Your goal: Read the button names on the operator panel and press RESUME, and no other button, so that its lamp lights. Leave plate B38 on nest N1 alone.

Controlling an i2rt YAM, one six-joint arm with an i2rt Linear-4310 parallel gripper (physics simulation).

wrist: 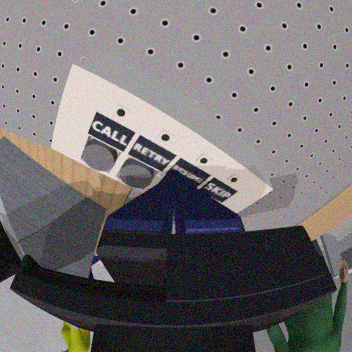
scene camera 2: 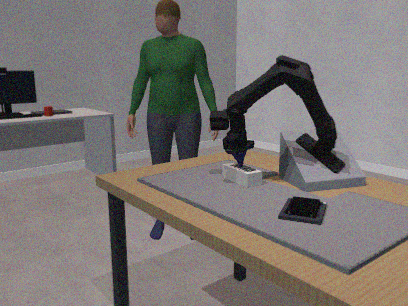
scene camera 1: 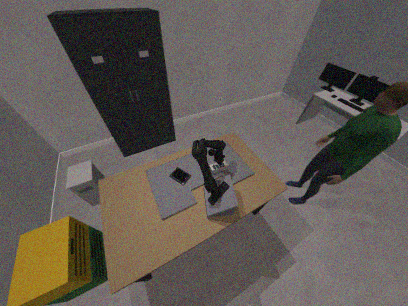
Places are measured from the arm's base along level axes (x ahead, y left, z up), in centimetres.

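Where they show: gripper, between the fingertips: [wrist: 173, 177] [scene camera 2: 241, 167] [scene camera 1: 219, 165]; arm's base, origin of its link: [wrist: 14, 252] [scene camera 2: 319, 153] [scene camera 1: 218, 193].
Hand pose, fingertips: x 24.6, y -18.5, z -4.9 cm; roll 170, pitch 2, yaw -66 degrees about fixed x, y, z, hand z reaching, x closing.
Things, the pixels of their top centre, and the offset from my fingertips. Level surfaces: height alone.
- white operator panel, centre of its top: [wrist: 166, 171] [scene camera 2: 241, 167] [scene camera 1: 218, 165] dx +0.5, dy +0.7, dz +0.2 cm
- CALL, centre of its top: [wrist: 109, 132] dx +1.7, dy +5.1, dz -0.1 cm
- RETRY, centre of its top: [wrist: 151, 154] dx +1.2, dy +2.1, dz -0.1 cm
- SKIP, centre of its top: [wrist: 217, 190] dx +0.2, dy -3.8, dz -0.1 cm
- round CALL button, centre of its top: [wrist: 97, 158] dx -0.5, dy +5.5, dz +0.2 cm
- RETRY button, centre of its top: [wrist: 135, 176] dx -1.0, dy +2.5, dz +0.2 cm
- wooden table, height of its surface: dz -6.6 cm
- grey mat, height of its surface: dz -5.4 cm
The white operator panel [scene camera 2: 249, 178] [wrist: 86, 92] lies on the grey mat. In the wrist view its names read CALL [wrist: 110, 131], RETRY [wrist: 151, 151], RESUME [wrist: 187, 173] and SKIP [wrist: 218, 190]. The lamp hole above RESUME [wrist: 203, 160] looks dark, like the others. My gripper [scene camera 2: 240, 165] [wrist: 173, 177] is shut and empty, its blue fingertips down at the panel's top, over the RESUME column. They hide the RESUME and SKIP buttons; contact cannot be told. The round CALL button [wrist: 99, 154] and RETRY button [wrist: 136, 173] show. A dark square plate on its nest [scene camera 1: 180, 175] [scene camera 2: 302, 207] stands apart; its marking is unreadable.
The arm's grey wedge base [scene camera 1: 222, 207] [scene camera 2: 330, 181] stands beside the panel on the wooden table [scene camera 1: 135, 245]. The grey mat [scene camera 1: 170, 202] [scene camera 2: 200, 187] carries panel and nest. A person in green [scene camera 1: 367, 130] [scene camera 2: 172, 75] stands beyond the table's end. A yellow cabinet [scene camera 1: 45, 255] stands near another corner.
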